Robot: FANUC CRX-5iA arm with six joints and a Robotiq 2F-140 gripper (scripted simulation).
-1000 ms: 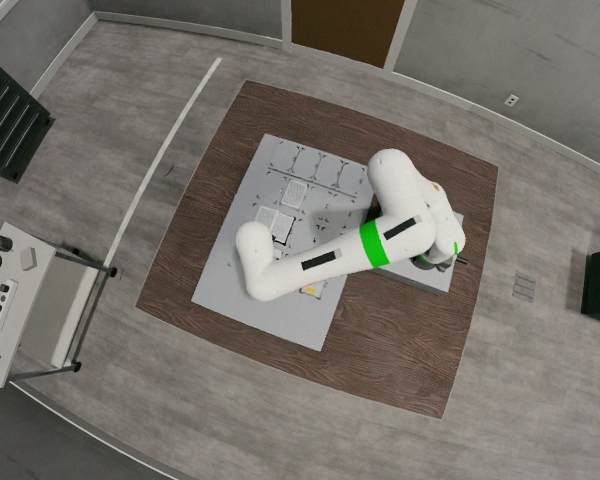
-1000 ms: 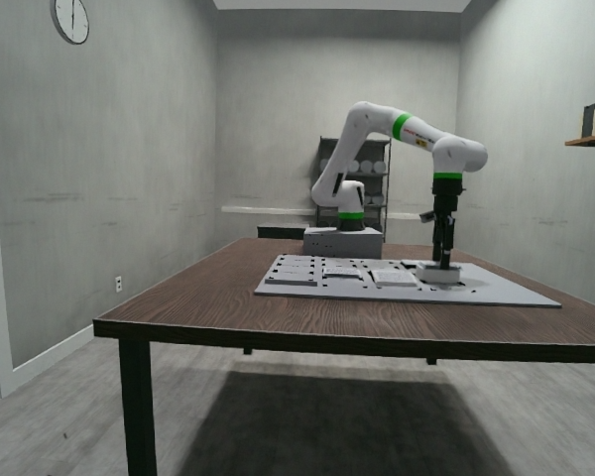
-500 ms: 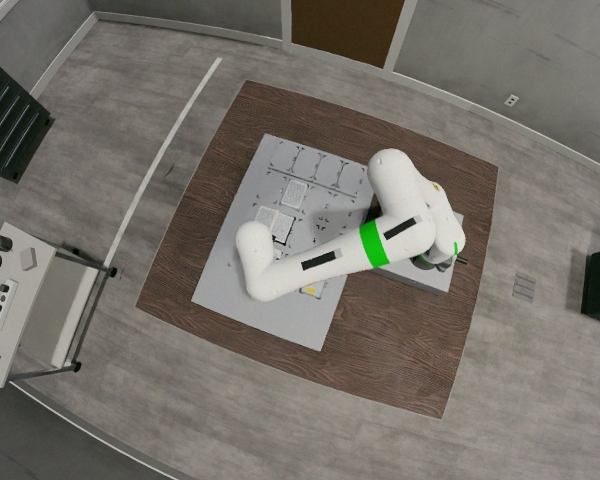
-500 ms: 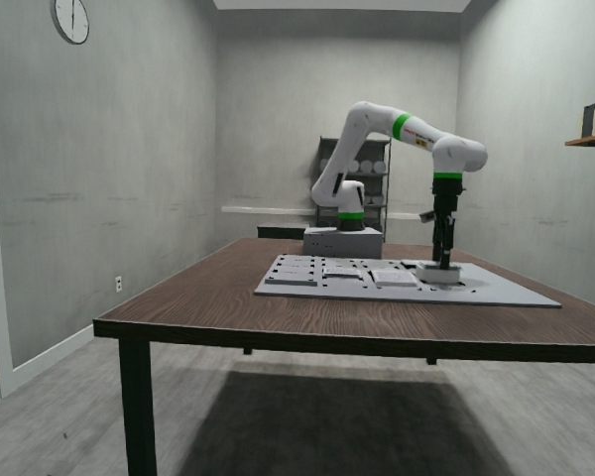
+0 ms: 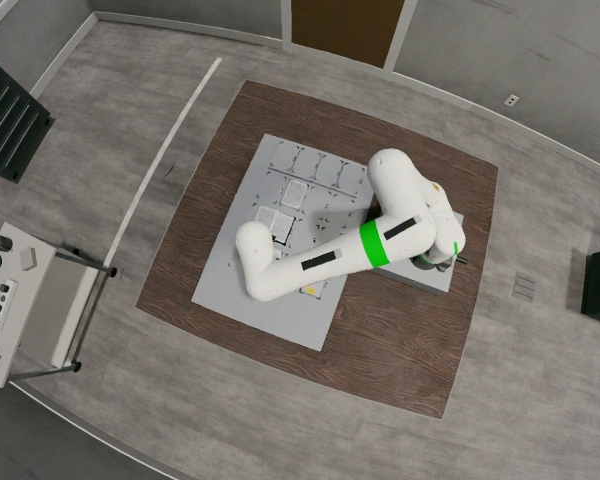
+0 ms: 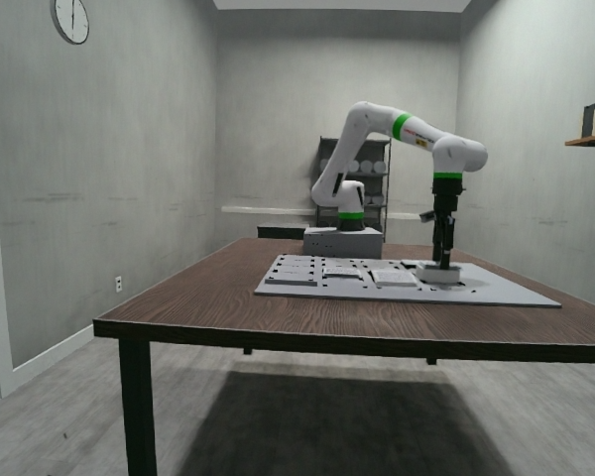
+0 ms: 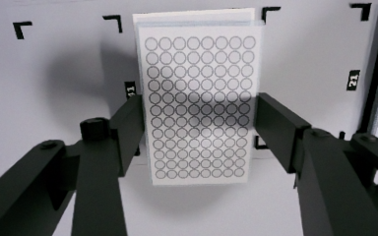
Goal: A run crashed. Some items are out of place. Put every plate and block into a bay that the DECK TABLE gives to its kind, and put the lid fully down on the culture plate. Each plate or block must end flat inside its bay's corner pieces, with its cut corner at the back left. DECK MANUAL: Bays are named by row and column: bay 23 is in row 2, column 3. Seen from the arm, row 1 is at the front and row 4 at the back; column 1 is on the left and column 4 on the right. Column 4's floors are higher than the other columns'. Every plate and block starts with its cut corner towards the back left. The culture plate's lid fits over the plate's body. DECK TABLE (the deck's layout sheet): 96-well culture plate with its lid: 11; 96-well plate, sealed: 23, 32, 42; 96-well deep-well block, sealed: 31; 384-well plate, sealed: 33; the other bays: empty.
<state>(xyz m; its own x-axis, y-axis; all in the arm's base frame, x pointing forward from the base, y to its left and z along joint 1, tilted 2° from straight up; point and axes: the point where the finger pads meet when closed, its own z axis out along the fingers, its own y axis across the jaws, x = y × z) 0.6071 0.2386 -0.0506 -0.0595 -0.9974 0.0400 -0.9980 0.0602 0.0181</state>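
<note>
My hand is 1 cm to the left of the deep-well block and 5 cm above it.
</note>
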